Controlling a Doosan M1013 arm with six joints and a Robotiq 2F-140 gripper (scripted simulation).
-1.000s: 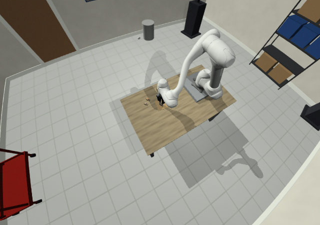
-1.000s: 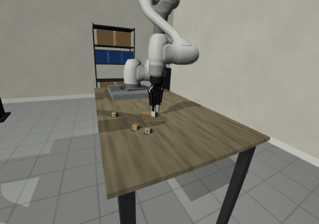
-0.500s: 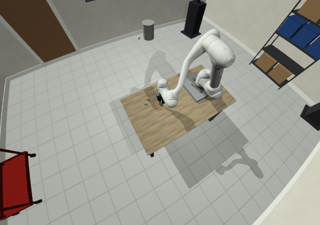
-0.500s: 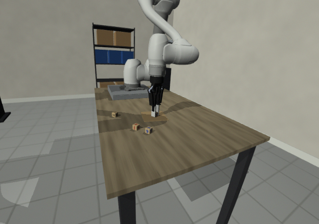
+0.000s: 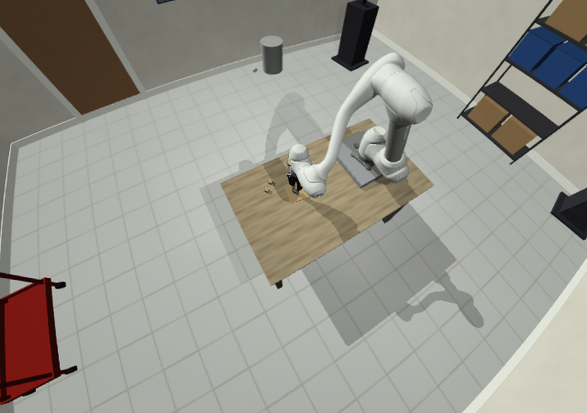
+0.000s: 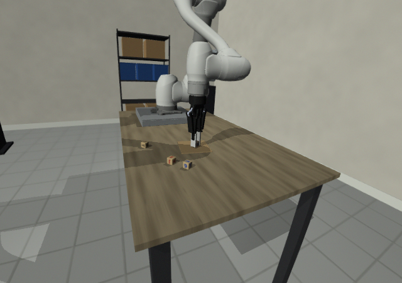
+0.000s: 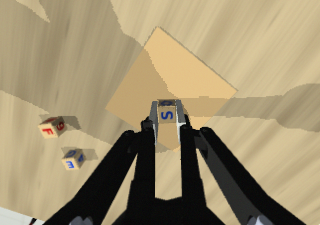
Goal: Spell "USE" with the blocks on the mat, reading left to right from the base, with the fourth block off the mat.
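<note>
The tan mat is 40 mm below my hand and 10 mm behind it.
</note>
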